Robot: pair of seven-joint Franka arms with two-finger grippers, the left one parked.
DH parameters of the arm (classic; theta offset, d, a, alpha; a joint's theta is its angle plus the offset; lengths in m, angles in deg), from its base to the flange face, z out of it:
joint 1: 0 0.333 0 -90
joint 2: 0 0 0 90
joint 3: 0 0.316 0.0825 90
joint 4: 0 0 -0.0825 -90
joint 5: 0 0.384 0 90
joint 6: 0 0 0.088 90
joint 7: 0 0.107 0 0
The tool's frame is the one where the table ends.
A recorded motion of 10 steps. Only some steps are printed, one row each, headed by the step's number.
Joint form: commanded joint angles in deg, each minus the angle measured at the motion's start. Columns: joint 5, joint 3, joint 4, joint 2, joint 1, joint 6, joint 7.
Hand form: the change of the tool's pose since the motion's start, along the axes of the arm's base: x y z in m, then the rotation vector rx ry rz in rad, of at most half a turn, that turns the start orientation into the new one. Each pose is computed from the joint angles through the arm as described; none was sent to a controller.
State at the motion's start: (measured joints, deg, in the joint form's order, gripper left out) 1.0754 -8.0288 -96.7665 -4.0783 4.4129 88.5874 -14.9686
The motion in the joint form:
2: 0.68 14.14 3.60 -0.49 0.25 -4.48 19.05
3: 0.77 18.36 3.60 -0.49 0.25 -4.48 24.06
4: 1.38 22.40 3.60 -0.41 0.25 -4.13 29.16
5: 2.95 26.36 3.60 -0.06 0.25 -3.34 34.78
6: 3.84 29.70 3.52 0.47 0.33 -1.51 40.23
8: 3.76 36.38 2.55 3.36 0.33 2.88 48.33
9: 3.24 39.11 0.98 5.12 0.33 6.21 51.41
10: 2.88 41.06 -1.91 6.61 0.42 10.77 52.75
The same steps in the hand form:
2: -0.0183 0.1365 0.0275 -0.0323 0.0129 -0.0792
3: -0.0275 0.1754 0.0271 -0.0437 0.0126 -0.0930
4: -0.0382 0.2131 0.0262 -0.0443 0.0110 -0.1113
5: -0.0498 0.2516 0.0236 -0.0274 0.0158 -0.1400
6: -0.0586 0.2840 0.0203 -0.0116 0.0075 -0.1770
8: -0.0702 0.3435 -0.0067 -0.0025 0.0114 -0.2069
9: -0.0731 0.3674 -0.0296 0.0004 0.0144 -0.2166
10: -0.0754 0.3856 -0.0592 0.0090 0.0153 -0.2094

